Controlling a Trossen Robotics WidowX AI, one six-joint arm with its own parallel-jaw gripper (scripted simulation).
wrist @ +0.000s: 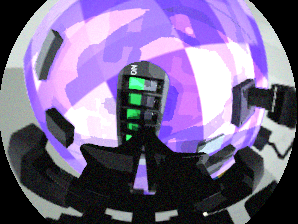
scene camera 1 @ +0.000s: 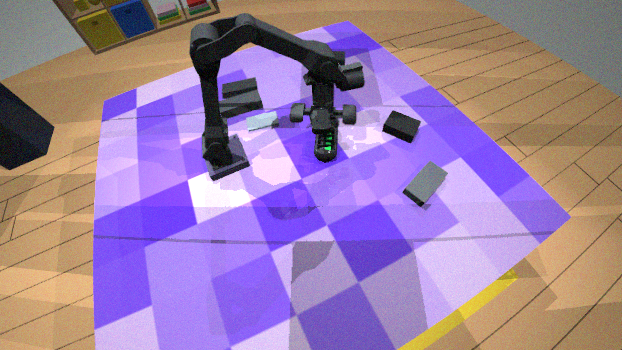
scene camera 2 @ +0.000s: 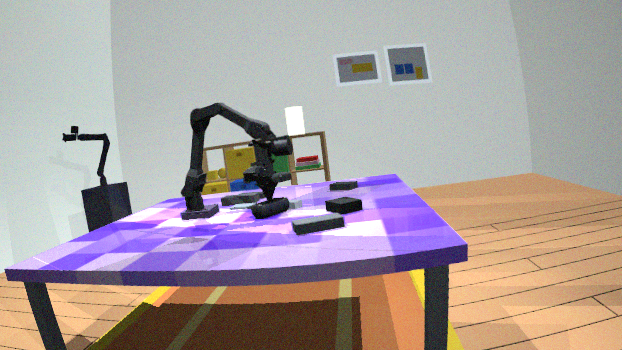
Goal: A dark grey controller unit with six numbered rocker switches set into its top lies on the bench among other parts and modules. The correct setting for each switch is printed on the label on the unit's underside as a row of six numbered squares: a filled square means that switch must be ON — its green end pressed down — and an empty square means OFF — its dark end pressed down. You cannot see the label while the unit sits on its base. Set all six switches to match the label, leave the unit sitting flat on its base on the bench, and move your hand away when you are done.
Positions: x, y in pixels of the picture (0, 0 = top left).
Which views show the gripper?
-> The wrist view, scene camera 1 and scene camera 2: all of them.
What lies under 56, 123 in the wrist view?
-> A black box.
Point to a black box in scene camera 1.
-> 401, 126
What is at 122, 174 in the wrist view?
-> The gripper.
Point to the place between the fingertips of the gripper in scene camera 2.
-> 269, 202
